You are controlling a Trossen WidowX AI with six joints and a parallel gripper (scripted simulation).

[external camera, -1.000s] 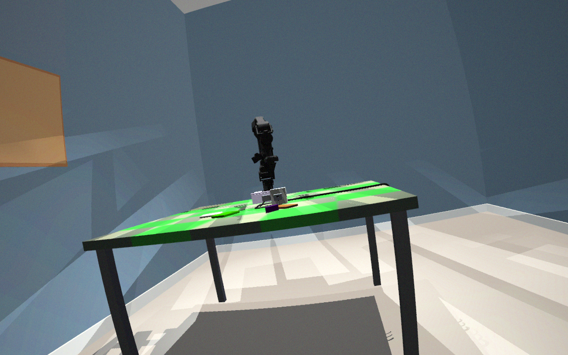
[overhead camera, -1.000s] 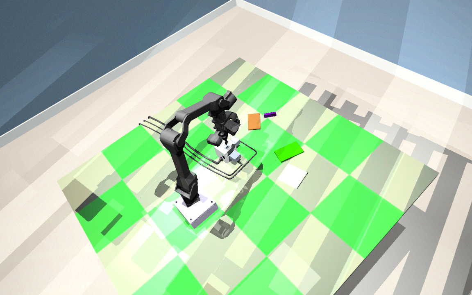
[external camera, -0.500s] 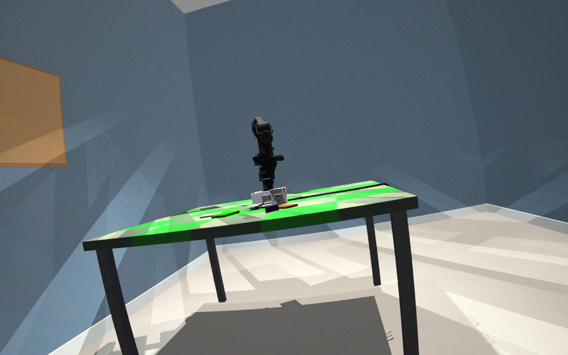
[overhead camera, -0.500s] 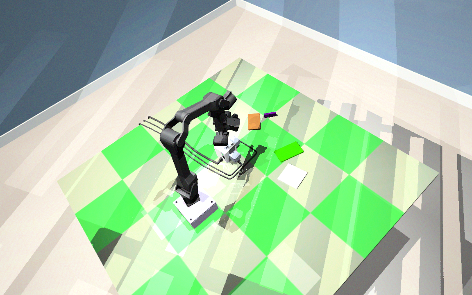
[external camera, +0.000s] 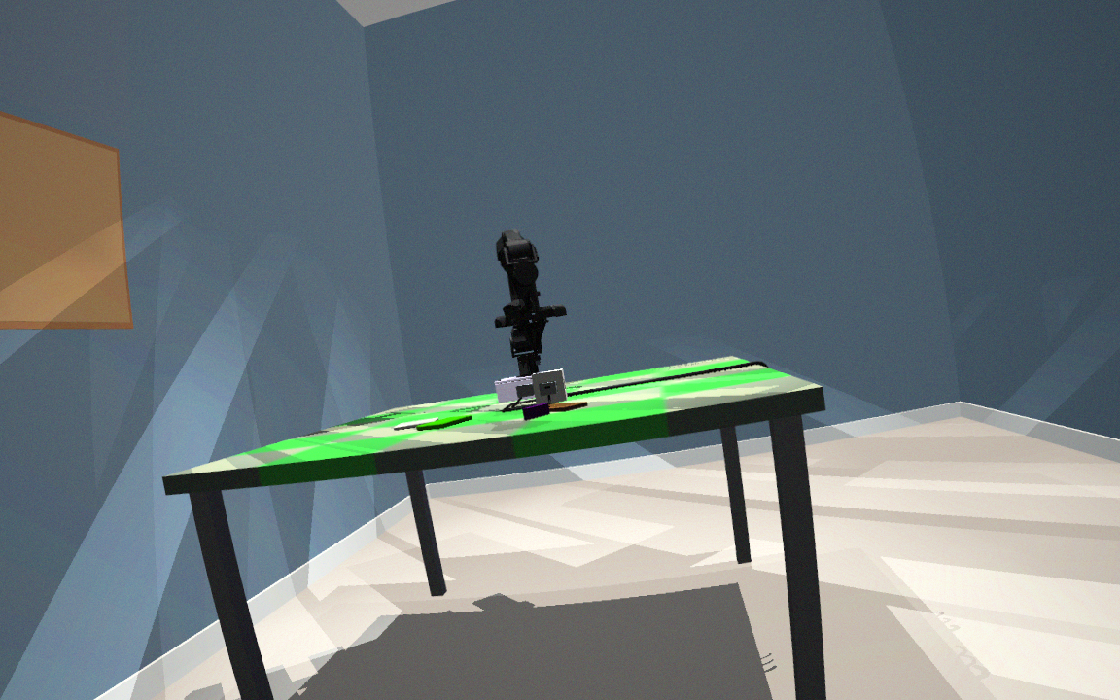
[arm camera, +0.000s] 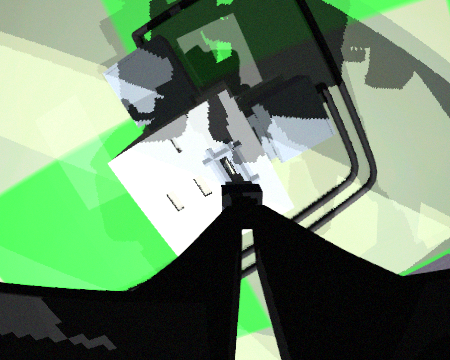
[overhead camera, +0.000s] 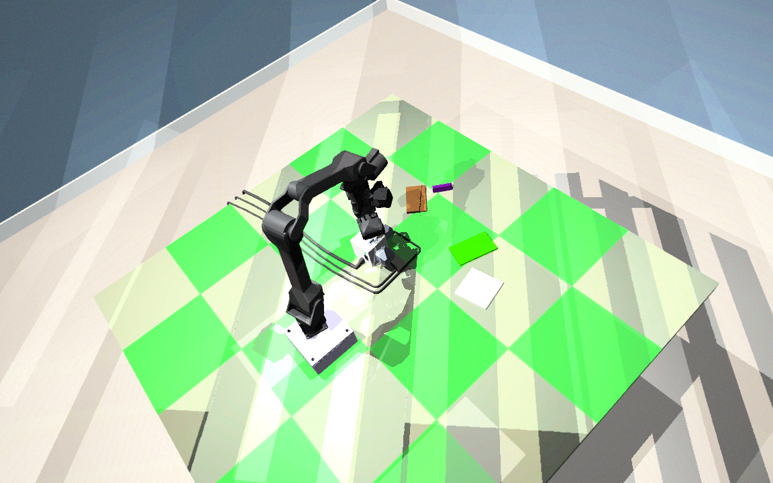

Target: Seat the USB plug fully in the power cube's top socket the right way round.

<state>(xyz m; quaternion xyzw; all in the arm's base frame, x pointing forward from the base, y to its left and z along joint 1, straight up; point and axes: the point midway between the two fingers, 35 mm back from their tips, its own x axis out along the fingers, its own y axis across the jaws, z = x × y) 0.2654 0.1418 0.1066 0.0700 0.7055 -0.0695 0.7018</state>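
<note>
The dark USB plug lies 20 mm below my gripper tip. Round my gripper tip: green pad (250 mm ahead, 150 mm to the right, 130 mm below); then orange block (210 mm ahead, 130 mm below, 120 mm to the left); then metal socket frame (70 mm below).
</note>
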